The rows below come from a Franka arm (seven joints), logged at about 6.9 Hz.
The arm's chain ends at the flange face. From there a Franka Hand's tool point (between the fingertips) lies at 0.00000 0.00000 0.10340 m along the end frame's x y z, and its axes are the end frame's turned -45 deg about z.
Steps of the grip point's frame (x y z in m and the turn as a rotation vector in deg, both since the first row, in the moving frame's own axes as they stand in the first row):
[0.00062 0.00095 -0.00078 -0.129 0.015 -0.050]
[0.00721 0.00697 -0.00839 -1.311 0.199 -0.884]
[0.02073 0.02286 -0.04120 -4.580 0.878 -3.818]
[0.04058 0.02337 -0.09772 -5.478 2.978 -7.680]
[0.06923 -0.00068 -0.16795 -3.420 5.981 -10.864]
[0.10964 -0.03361 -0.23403 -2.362 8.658 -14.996]
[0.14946 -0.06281 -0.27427 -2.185 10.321 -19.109]
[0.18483 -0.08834 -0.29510 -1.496 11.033 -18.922]
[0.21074 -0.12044 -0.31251 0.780 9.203 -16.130]
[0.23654 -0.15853 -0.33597 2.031 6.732 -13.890]
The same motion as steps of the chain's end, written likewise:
[0.00093 0.00009 -0.00078 -0.081 0.102 -0.050]
[0.00809 -0.00157 -0.00836 -0.786 1.068 -0.884]
[0.02371 -0.00298 -0.04086 -2.618 3.859 -3.818]
[0.03427 -0.01462 -0.09711 -1.768 5.979 -7.680]
[0.03688 -0.04506 -0.16721 1.811 6.648 -10.864]
[0.04096 -0.09156 -0.23277 4.452 7.792 -14.996]
[0.04741 -0.13734 -0.27254 5.753 8.843 -19.109]
[0.05461 -0.17868 -0.29317 6.744 8.859 -18.922]
[0.05507 -0.22016 -0.31118 7.059 5.956 -16.130]
[0.05058 -0.26759 -0.33520 6.196 3.324 -13.890]

